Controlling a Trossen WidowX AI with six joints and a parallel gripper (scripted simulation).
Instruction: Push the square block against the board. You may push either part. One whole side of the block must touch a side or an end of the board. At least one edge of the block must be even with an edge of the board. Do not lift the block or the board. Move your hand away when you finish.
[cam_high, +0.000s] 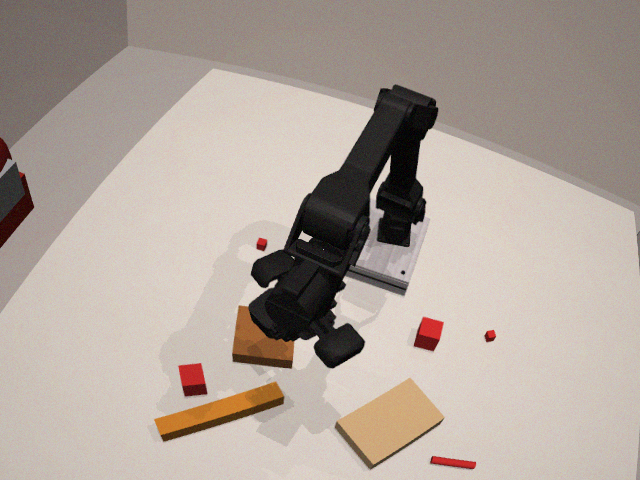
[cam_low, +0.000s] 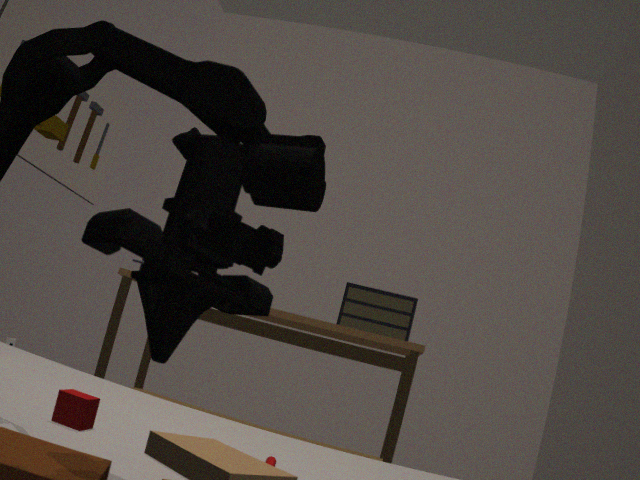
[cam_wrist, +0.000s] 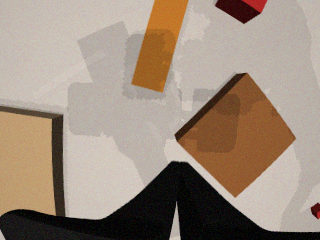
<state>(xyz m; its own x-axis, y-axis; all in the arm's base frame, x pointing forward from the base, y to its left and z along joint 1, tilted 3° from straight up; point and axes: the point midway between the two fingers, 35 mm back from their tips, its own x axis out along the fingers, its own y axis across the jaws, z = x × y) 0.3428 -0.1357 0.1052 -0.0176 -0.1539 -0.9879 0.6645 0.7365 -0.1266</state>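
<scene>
Now: the square brown block 110 mm below my gripper tip, 60 mm behind it and 50 mm to the right of it. The rest, counted from my gripper tip: tan slab (180 mm to the left, 110 mm below, 70 mm ahead); thin red stick (300 mm to the left, 130 mm ahead, 120 mm below); long orange board (110 mm below, 110 mm ahead, 100 mm to the right).
</scene>
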